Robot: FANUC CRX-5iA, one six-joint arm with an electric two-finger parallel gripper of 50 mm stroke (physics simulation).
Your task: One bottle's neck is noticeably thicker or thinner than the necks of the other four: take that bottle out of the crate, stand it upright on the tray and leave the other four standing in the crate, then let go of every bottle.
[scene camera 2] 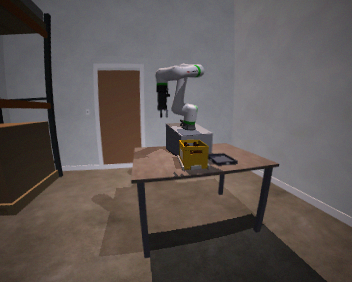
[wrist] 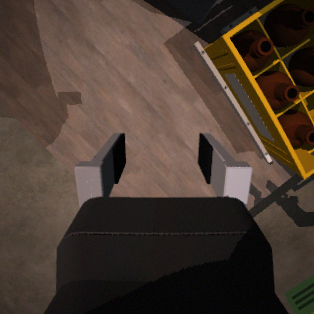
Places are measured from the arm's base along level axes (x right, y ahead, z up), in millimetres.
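Pixels of known places: gripper, fingertip midpoint: (scene camera 2: 164, 117) (wrist: 161, 147); arm's base at its link origin: (scene camera 2: 188, 128).
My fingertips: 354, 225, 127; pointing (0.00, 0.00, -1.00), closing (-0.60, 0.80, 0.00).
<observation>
Ahead of a thing's pixels: the offset from my fingertips to its middle, as dx, dy, dz. "spot": to the spot under its first point. Level surfaces: height alone.
The yellow crate {-189, +161, -290} (scene camera 2: 195, 161) (wrist: 294, 161) stands on the table near its front edge and fills the right side of the wrist view. Several brown bottles stand in its compartments: one bottle {-173, +65, -292} (wrist: 253, 56) in the near corner, another bottle {-150, +147, -292} (wrist: 270, 86) beside it, and one more bottle {-124, +230, -292} (wrist: 294, 125) lower down. Another bottle {-254, +89, -292} (wrist: 286, 26) and a shaded one lie further right, partly cut off. I cannot tell which neck differs. The dark tray {spot: -504, +332, -356} (scene camera 2: 234, 161) is right of the crate. My gripper (scene camera 2: 164, 115) (wrist: 161, 147) is open and empty, high above the table, left of the crate.
A pale rail {-94, +133, -362} (wrist: 232, 100) runs along the crate's near side. The wooden table {dz -378} (scene camera 2: 152, 162) (wrist: 150, 75) lies below. The grey robot pedestal (scene camera 2: 172, 140) stands behind the crate. A tall shelf rack (scene camera 2: 48, 75) is at the left. A green object (wrist: 302, 297) shows at the lower right corner.
</observation>
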